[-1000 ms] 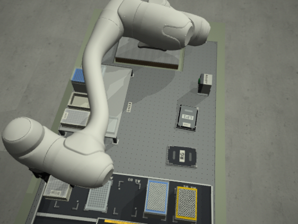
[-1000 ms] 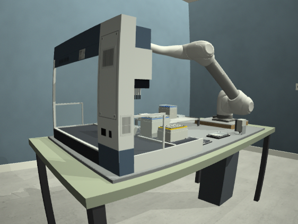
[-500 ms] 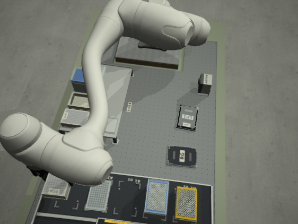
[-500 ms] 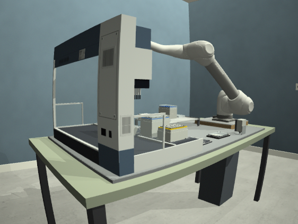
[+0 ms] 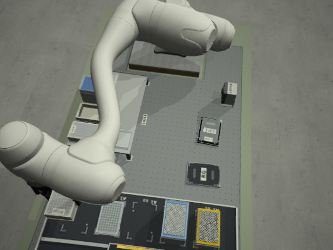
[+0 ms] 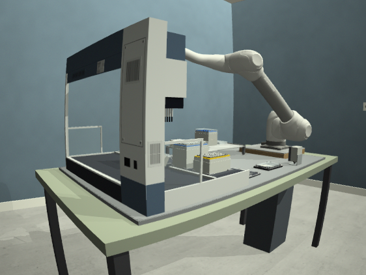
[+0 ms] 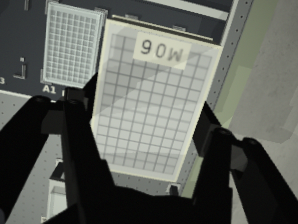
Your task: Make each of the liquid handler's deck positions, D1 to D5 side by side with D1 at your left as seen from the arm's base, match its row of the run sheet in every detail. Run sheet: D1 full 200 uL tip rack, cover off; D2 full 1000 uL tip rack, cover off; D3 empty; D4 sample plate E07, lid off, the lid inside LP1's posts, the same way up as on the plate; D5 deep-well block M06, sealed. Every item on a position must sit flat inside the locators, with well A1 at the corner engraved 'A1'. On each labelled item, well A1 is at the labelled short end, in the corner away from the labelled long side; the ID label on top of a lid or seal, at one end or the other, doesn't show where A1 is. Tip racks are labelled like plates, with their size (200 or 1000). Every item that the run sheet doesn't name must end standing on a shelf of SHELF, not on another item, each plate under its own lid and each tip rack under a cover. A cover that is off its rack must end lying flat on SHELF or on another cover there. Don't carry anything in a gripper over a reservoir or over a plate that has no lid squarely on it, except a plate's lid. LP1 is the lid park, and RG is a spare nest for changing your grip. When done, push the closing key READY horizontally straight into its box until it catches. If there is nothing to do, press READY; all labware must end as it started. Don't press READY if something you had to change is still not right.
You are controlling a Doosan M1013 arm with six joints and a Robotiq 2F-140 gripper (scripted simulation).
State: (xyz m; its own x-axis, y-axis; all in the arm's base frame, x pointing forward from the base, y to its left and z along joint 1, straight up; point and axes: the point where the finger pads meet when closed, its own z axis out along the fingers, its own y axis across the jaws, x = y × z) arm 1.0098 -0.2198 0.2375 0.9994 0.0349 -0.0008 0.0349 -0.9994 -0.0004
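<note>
My gripper is now 1 cm past the clear sample plate, 12 cm to the right of it and 20 cm above it. From my hand the other things lie so: blue-rimmed tip rack: 2 cm behind, 37 cm to the left, 14 cm below; then beige trough: 45 cm behind, 7 cm to the right, 20 cm below; then deep-well block M06: 1 cm below.
</note>
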